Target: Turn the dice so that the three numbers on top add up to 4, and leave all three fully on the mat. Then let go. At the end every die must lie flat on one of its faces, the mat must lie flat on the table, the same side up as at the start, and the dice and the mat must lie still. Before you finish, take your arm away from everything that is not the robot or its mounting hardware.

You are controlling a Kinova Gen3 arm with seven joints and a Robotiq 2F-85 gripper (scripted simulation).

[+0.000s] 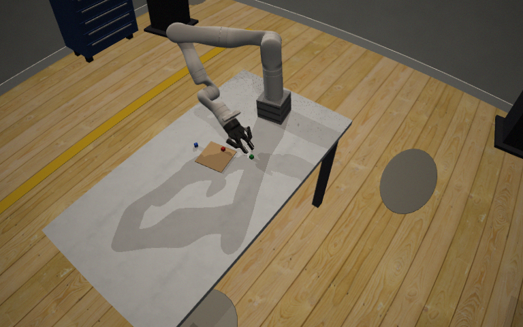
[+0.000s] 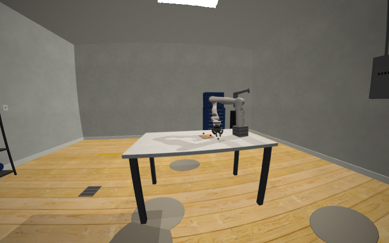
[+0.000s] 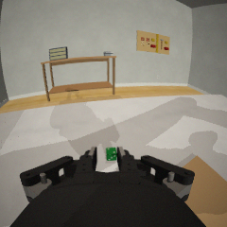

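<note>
My gripper is now 2 cm short of the green die, 3 cm to the right of it and 3 cm above it. Also, from my hand: blue die (8 cm ahead, 23 cm to the right, 3 cm below); tan mat (9 cm ahead, 12 cm to the right, 3 cm below); red die (4 cm ahead, 11 cm to the right, 2 cm below).
</note>
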